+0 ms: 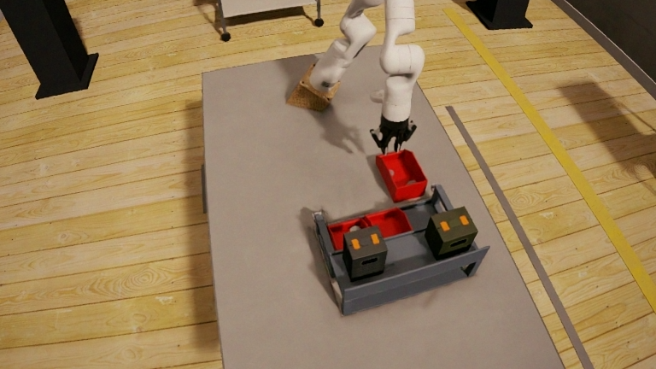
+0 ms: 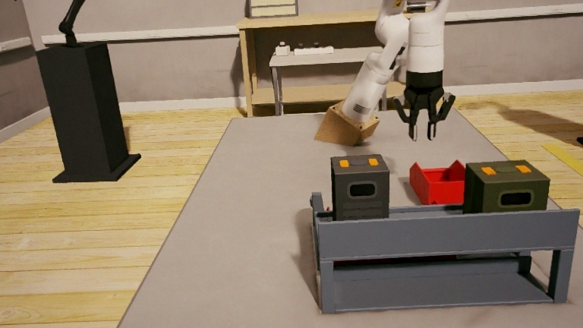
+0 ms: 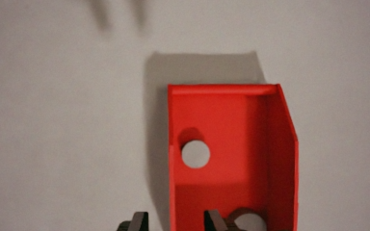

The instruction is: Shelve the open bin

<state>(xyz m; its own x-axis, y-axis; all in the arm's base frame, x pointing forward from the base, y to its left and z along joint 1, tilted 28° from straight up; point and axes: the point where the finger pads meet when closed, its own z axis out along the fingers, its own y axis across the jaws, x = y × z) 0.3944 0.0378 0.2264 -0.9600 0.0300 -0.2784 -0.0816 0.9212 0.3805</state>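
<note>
Now: hand 3 cm past the grey round part, 2 cm to the right of it and 15 cm above it. From my hand the other things lie so: dark grey box 32 cm ahead, 16 cm to the right; then green box 30 cm ahead, 7 cm to the left, 1 cm below; then grey shelf 24 cm ahead, 5 cm to the right, 10 cm below.
</note>
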